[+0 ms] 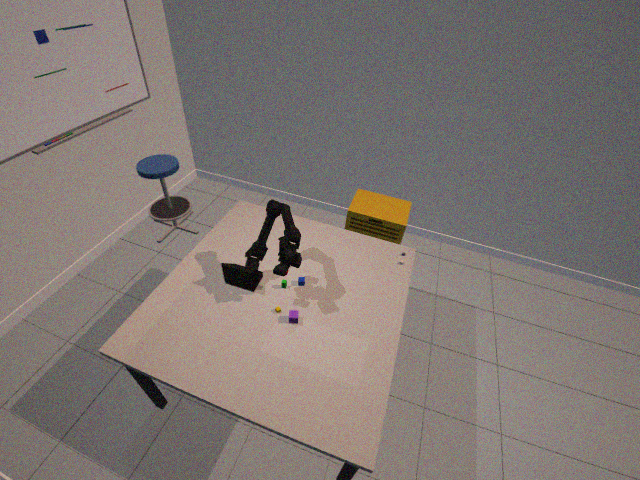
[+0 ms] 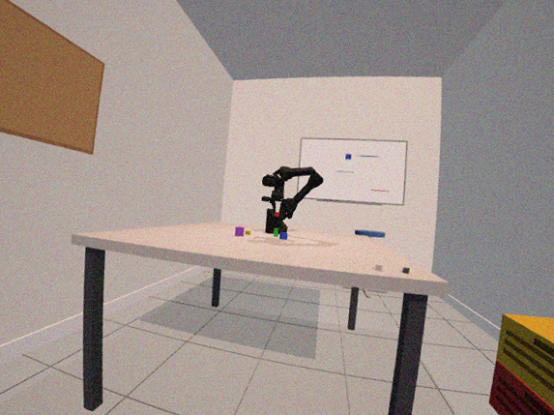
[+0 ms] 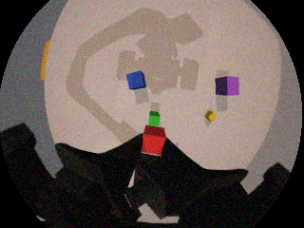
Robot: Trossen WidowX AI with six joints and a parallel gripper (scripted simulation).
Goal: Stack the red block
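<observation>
Now: the blue cube 80 mm ahead of my gripper tip, 50 mm to the left of it and 110 mm below it. Round my gripper tip: small yellow cube (10 mm ahead, 160 mm to the right, 120 mm below); then purple cube (100 mm ahead, 190 mm to the right, 100 mm below); then red block (right at my gripper tip).
</observation>
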